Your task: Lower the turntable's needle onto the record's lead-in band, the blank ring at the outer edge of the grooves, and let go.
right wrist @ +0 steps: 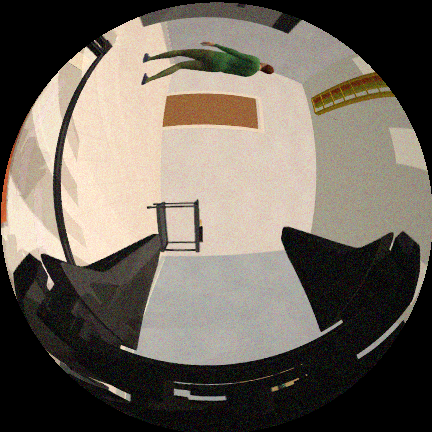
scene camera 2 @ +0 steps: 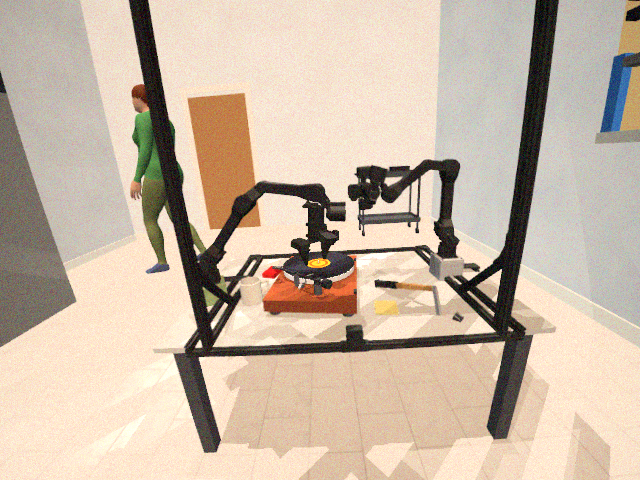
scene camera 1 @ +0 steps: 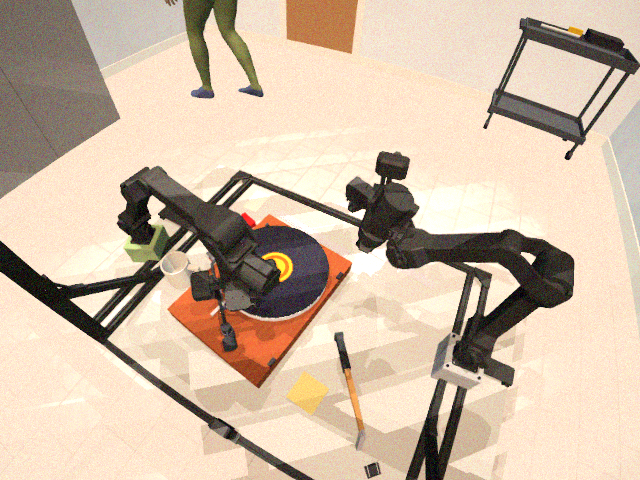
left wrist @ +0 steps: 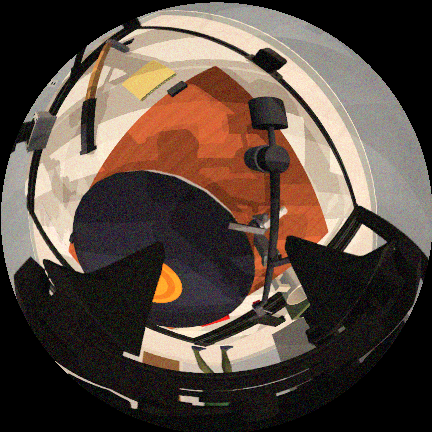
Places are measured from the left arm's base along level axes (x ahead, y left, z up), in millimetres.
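Where they show: left gripper, between the fingertips: [scene camera 2: 315,262] [left wrist: 226,246]; right gripper, between the fingertips: [right wrist: 222,237]; left arm's base, origin of its link: [scene camera 1: 143,236]; right arm's base, origin of its link: [scene camera 2: 446,255] [scene camera 1: 466,356].
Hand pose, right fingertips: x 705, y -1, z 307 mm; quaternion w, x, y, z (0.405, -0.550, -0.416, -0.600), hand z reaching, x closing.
Things, the pixels of their top centre, and the offset from my right fingertips. "spot": a spot on its surface instead.
- dark record, centre of its top: [left wrist: 147,282] [scene camera 1: 274,267] [scene camera 2: 318,263] dy -94, dx -278, dz -292 mm
- black tonearm, centre of its top: [left wrist: 277,258] [scene camera 1: 217,292] [scene camera 2: 298,270] dy -201, dx -408, dz -254 mm
- pale mug, a spot on its surface: [scene camera 1: 175,268] spot: dy -70, dx -597, dz -371 mm
- red block, centre of its top: [scene camera 1: 238,224] [scene camera 2: 272,270] dy +114, dx -428, dz -365 mm
- yellow note, centre of its top: [left wrist: 145,76] [scene camera 1: 307,392] [scene camera 2: 385,305] dy -403, dx -171, dz -374 mm
The orange-red turntable [scene camera 1: 248,361] [scene camera 2: 310,302] [left wrist: 200,125] bears a dark record [scene camera 1: 305,258] [scene camera 2: 341,262] [left wrist: 150,215] with a yellow-orange label. The black tonearm [left wrist: 274,200] lies outside the record's edge in the left wrist view; its head end [left wrist: 262,311] is small there. In scene camera 1 my left arm hides the head end. The needle itself cannot be made out. My left gripper [scene camera 2: 314,260] [left wrist: 226,246] is open above the turntable, pointing down; the tonearm appears between its spread fingers in the left wrist view, not gripped. My right gripper [right wrist: 222,237] is open and empty, raised away from the turntable.
A pale mug [scene camera 1: 175,268] [scene camera 2: 251,291] stands left of the turntable, and a red block [scene camera 1: 248,220] [scene camera 2: 270,272] lies behind it. A hammer [scene camera 1: 352,392] [scene camera 2: 413,286] and a yellow note [scene camera 1: 307,392] [scene camera 2: 386,307] lie to its right. A black frame surrounds the table.
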